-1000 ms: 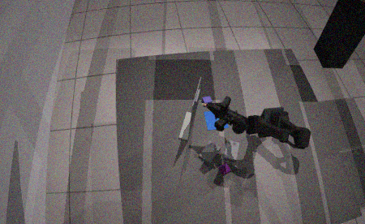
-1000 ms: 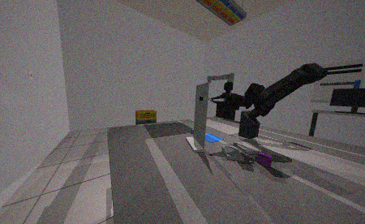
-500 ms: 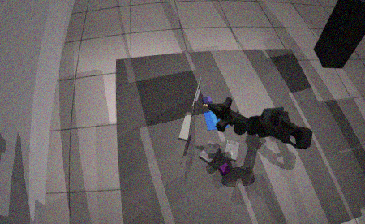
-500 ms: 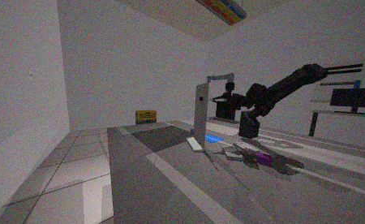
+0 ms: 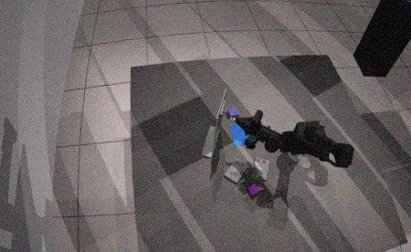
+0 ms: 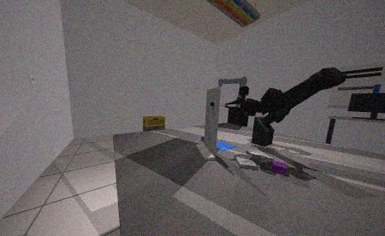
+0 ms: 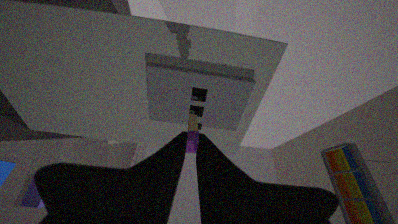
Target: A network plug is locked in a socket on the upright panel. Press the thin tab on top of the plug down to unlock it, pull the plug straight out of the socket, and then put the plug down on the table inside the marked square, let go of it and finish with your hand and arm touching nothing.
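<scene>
The blue square lies 250 mm below my gripper tip, 80 mm behind it and 70 mm to the right of it. The rest, counted from my gripper tip: network plug: 10 mm ahead; then upright panel: 100 mm below, 70 mm ahead, 30 mm to the right.
</scene>
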